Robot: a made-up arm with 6 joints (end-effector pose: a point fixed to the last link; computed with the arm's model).
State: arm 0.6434 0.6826 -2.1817 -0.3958 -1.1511 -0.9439
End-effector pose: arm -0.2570 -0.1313 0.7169 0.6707 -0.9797 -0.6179
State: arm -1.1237 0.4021 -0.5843 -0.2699 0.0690 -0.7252
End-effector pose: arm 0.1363 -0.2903 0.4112 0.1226 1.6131 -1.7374
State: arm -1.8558 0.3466 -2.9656 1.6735 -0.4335 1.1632
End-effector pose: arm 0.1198 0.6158 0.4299 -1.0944 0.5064 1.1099
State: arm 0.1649 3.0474 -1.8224 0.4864 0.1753 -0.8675
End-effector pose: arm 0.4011 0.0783 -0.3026 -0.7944 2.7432 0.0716
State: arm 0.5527 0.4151 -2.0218 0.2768 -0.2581 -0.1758
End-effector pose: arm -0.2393 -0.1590 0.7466 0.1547 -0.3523 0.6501
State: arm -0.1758 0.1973 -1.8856 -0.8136 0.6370 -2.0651
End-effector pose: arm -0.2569 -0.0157 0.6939 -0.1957 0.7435 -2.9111
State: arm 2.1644 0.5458 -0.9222 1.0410 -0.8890 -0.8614
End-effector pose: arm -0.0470 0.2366 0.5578 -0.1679 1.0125 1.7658
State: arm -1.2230 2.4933 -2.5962 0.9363 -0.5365 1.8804
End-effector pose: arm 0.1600 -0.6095 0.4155 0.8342 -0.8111 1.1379
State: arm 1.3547 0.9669 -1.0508 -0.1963 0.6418 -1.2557
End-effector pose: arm 0.1007 0.3828 0.3582 -1.9821 0.4493 -0.1560
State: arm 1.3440 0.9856 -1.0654 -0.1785 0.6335 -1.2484
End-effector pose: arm 0.1041 0.3858 0.3585 -1.9738 0.4729 -0.1376
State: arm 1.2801 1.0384 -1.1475 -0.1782 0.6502 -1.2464
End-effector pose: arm 0.1308 0.3849 0.3746 -1.9455 0.5389 -0.1775
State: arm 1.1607 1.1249 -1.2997 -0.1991 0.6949 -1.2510
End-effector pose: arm 0.1817 0.3735 0.4062 -1.8940 0.6469 -0.2836
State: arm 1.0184 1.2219 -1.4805 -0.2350 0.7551 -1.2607
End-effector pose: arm 0.2402 0.3473 0.4432 -1.8301 0.7703 -0.4279
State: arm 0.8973 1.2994 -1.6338 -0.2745 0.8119 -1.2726
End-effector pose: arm 0.2857 0.3140 0.4740 -1.7732 0.8740 -0.5652
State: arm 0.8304 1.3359 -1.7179 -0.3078 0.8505 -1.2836
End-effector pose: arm 0.3077 0.2896 0.4920 -1.7426 0.9303 -0.6577
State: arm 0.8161 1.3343 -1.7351 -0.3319 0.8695 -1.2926
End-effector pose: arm 0.3109 0.2798 0.4986 -1.7405 0.9394 -0.7019
